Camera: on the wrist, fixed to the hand. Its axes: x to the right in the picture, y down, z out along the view.
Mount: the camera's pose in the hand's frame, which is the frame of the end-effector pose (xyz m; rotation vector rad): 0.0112 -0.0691 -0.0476 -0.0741 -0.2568 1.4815
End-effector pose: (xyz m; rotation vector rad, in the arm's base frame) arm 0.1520 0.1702 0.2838 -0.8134 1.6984 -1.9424
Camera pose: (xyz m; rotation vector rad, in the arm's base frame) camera 0.1155 0.2083 0.3500 0.2438 1.4376 -0.6955
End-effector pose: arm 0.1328 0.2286 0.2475 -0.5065 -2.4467 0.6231
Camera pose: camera 0.1378 0.1924 0.3238 2.2147 1.7478 -1.0529
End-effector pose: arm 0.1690 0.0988 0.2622 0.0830 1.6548 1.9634
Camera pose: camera 0.1668 0.0669 0.1838 -1.4270 -1.0336 -2.0592
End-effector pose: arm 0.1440 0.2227 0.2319 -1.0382 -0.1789 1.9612
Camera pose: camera 0.2197 0.2604 0.2282 0.7601 -0.4143 -2.5300
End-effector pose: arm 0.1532 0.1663 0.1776 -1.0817 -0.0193 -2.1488
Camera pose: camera 0.0740 0.1959 0.1746 -0.8993 0.5622 -0.6793
